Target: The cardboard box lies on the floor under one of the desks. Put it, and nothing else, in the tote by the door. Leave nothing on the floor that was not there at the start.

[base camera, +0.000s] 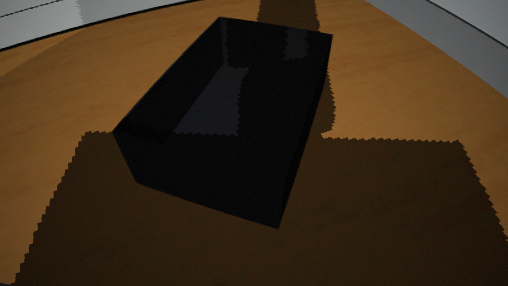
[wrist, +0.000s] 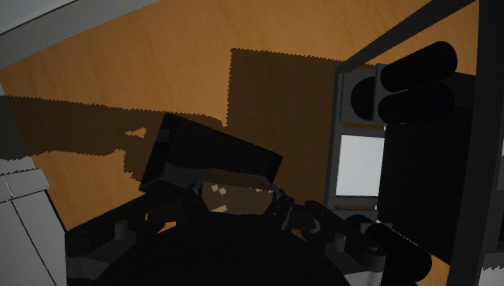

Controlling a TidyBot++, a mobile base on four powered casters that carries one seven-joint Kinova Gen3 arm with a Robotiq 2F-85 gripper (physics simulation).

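Frame: origin at the arm's base, x back, y right, z up, level; metres.
Where they show: gripper, between the fingertips: (wrist: 237, 190).
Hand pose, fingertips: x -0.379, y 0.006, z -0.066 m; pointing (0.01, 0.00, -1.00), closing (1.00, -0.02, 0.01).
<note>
Each offset is from my fingertips to the top centre of the thing. Level surfaces: height alone.
The brown cardboard box @(dx -0.003, dy -0.031, dz +0.029 m) (wrist: 237, 199) is between the fingers of my gripper (wrist: 237, 190), which is shut on it. The black open-topped tote @(dx -0.066, dy -0.042, dz -0.230 m) (base camera: 225, 165) (wrist: 215, 145) stands on the wooden floor. In the wrist view the box is in front of the tote's lower right part and overlaps it in the picture. I cannot tell how high the box is above the tote. In the base camera view the tote's inside is partly lit, and neither the box nor the gripper shows.
The robot's base frame (wrist: 331, 150) with its casters is at the right of the wrist view. A grey wall strip (base camera: 450, 45) (wrist: 60, 40) borders the floor. Pale panels (wrist: 25, 240) (base camera: 35, 20) stand at the left. Shadows lie across the wooden floor @(dz -0.330 m) (base camera: 390, 100).
</note>
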